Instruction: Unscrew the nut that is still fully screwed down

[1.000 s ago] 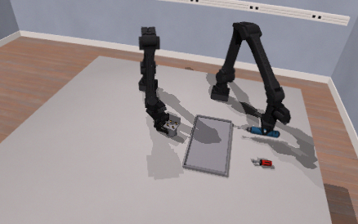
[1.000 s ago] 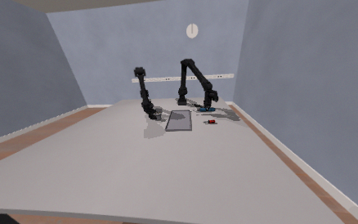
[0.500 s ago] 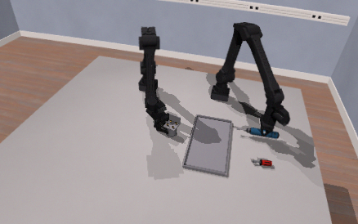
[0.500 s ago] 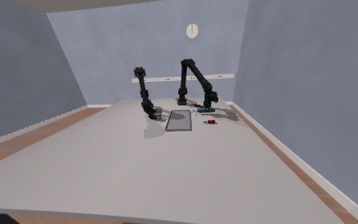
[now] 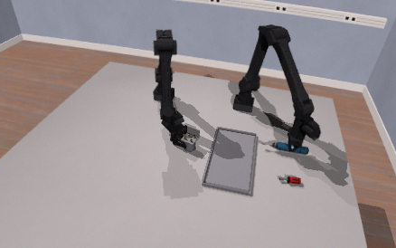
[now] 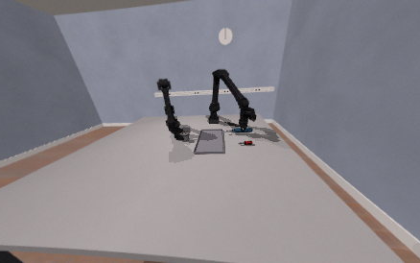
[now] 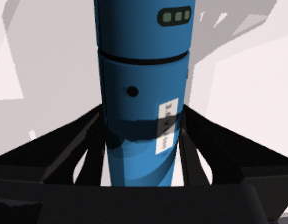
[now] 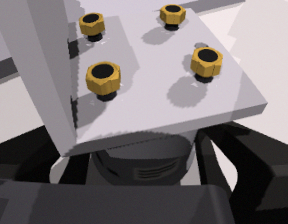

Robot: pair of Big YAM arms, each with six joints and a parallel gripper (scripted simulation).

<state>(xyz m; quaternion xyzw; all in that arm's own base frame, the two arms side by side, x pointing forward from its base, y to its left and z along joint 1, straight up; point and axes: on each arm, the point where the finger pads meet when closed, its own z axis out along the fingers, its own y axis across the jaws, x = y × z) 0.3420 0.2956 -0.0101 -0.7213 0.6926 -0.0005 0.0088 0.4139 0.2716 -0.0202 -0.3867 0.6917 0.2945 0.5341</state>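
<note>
The grey bracket lies 50 mm above my right hand. Also, from my right hand: flat grey tray: 30 mm ahead, 220 mm to the left, 20 mm below; then nut: 10 mm ahead, 20 mm to the right, 50 mm above; then grey tip: 70 mm behind, 390 mm to the left, 10 mm above.
</note>
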